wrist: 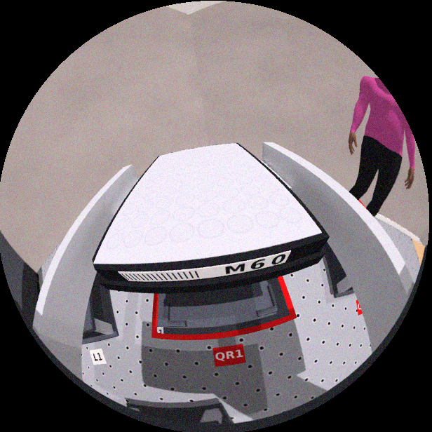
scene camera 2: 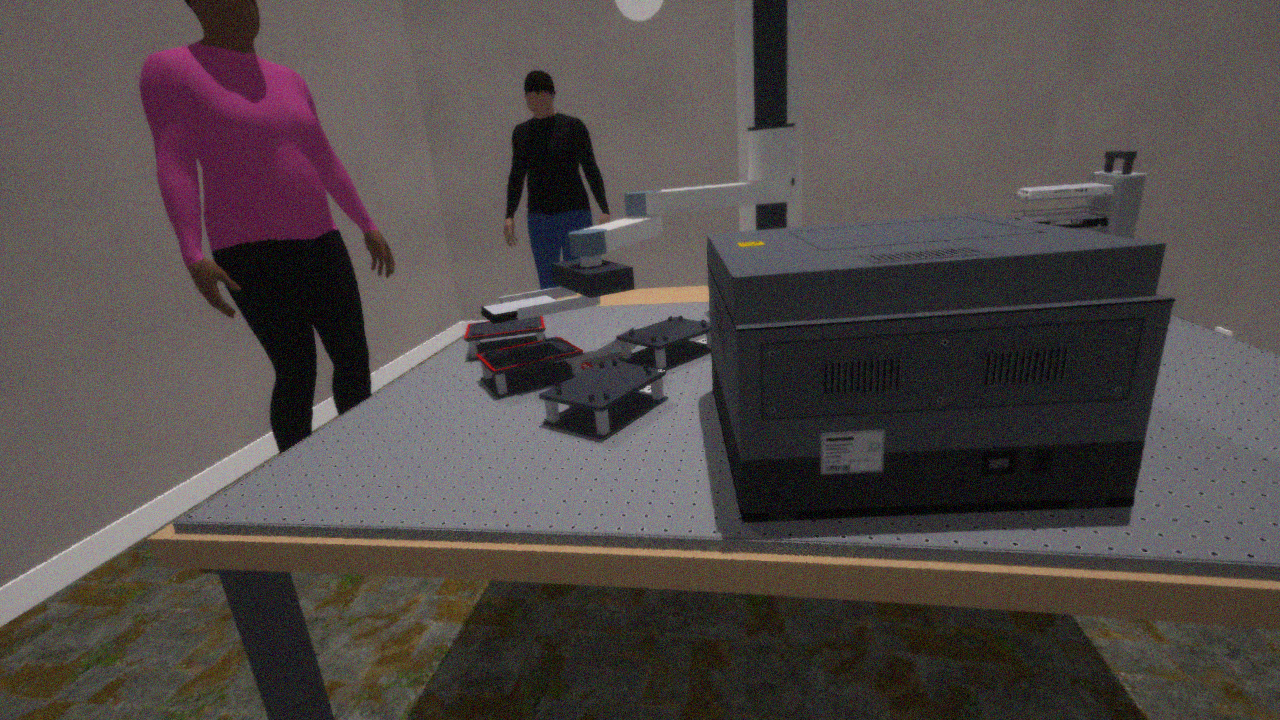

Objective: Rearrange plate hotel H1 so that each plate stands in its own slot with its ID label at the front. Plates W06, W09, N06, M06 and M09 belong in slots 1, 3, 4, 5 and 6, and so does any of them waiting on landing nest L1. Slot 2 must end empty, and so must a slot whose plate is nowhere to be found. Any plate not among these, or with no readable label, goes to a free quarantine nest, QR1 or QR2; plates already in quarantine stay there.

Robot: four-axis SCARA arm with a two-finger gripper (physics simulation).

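Frame: origin at the arm's base, x right, y ahead, z up, level; centimetres.
Seen in the pictures: gripper, fingertip midpoint: (scene camera 2: 508, 308).
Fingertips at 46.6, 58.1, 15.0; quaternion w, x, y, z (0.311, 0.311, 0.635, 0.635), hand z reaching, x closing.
A point is followed by its place in that frame, as x, y, z.
My gripper (scene camera 2: 542, 302) (wrist: 196, 160) is shut on a white-topped plate (scene camera 2: 519, 308) (wrist: 210, 215) by its two sides. Its front label reads M60. It is level, low above the red-rimmed nests and apart from them. In the wrist view nest QR1 (wrist: 224, 334), with no plate visible in it, lies below the plate's front edge; the plate hides its rear. The nearer red-rimmed nest (scene camera 2: 530, 356) @[43.6, 58.9, 6.3] and the farther one (scene camera 2: 503, 328) @[56.7, 39.4, 6.3] show in the scene view. What looks like hotel H1 (scene camera 2: 1126, 204) @[-59.4, 32.2, 22.8] stands at the far right, partly hidden, with stacked plates; their labels are unreadable.
Label L1 (wrist: 97, 356) lies left of QR1, beside a partly hidden nest. A red label (wrist: 359, 307) is cut off at right. Two dark raised nests (scene camera 2: 604, 385) @[26.6, 73.7, 6.3] (scene camera 2: 664, 332) @[21.2, 46.2, 6.3] stand nearby. A large grey instrument (scene camera 2: 939, 358) @[-12.4, 98.1, 18.0] stands on the table. Two people stand beyond it.
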